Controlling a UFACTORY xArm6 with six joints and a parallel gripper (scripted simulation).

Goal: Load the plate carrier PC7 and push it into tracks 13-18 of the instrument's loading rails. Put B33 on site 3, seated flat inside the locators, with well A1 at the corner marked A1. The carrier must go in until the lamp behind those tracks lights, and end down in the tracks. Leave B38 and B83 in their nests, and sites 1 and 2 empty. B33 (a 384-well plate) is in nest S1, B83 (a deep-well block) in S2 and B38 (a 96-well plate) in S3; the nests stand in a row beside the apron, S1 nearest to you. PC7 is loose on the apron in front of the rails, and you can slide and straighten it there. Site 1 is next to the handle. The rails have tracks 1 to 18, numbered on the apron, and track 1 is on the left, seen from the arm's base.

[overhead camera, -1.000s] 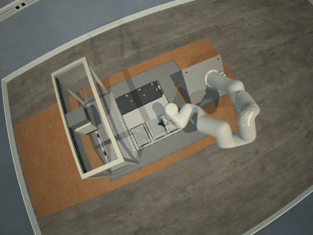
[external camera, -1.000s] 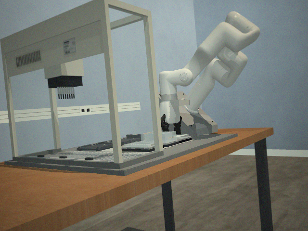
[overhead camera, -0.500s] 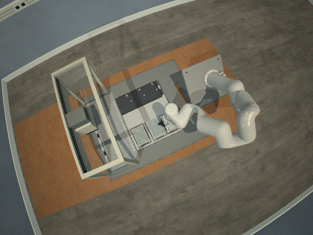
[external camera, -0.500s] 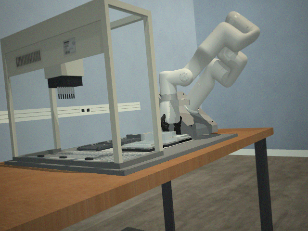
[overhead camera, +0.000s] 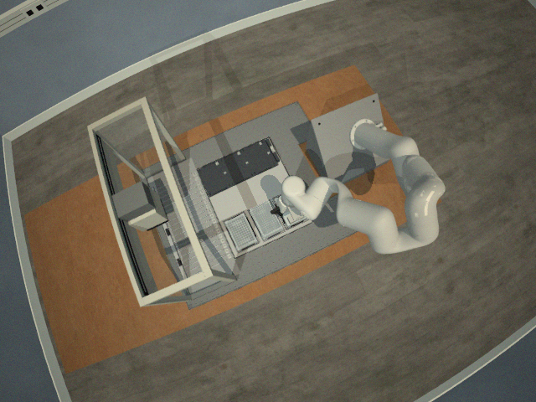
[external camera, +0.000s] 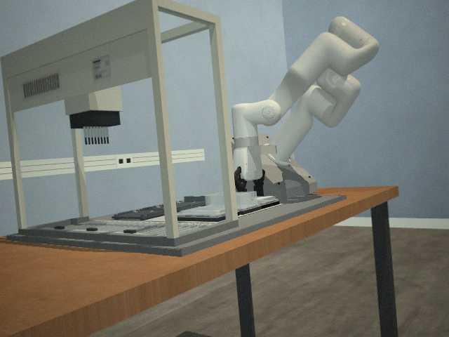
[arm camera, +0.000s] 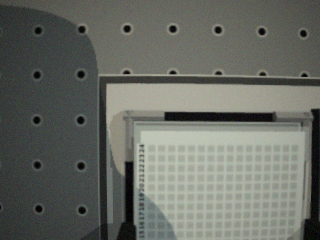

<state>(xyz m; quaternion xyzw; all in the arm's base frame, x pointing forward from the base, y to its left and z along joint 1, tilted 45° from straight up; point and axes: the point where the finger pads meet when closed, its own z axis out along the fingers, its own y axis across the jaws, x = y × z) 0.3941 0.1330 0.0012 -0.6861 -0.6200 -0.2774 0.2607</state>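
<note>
My hand is 10 mm above the 384-well plate B33. From my hand the other things lie so: 96-well plate B38: 220 mm ahead, 10 mm to the right, 10 mm below; deep-well block B83: 110 mm ahead, 10 mm to the right; nest S1: 20 mm below.
</note>
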